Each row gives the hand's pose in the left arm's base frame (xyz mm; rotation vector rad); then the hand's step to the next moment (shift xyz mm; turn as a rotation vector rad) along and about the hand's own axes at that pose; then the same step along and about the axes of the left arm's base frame.
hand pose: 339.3 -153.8 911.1 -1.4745 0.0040 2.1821
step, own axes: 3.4 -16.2 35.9 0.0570 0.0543 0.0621
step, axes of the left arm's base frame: -25.6 25.4 16.2 -0.0922 -0.0075 -0.0386
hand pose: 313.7 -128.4 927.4 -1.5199 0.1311 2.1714
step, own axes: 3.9 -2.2 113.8 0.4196 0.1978 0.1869
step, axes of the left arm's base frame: -97.9 42.4 39.9 -0.3585 0.0292 -0.3475
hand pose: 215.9 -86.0 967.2 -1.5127 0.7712 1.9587
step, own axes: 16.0 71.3 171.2 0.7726 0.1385 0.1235
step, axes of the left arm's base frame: -167.9 75.5 27.5 -0.3523 0.0500 -0.7104
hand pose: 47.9 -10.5 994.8 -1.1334 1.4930 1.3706
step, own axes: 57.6 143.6 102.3 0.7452 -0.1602 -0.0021
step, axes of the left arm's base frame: -155.5 98.1 -24.4 -0.0562 -0.0762 -0.7563
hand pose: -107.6 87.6 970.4 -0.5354 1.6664 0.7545
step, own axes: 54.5 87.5 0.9 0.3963 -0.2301 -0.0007
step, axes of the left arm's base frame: -72.9 63.3 -36.1 0.0718 -0.1398 -0.4305
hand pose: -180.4 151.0 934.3 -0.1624 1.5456 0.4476
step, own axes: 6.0 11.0 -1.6 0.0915 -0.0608 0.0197
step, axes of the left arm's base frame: -5.8 10.5 -4.0 0.0379 -0.0317 -0.1001
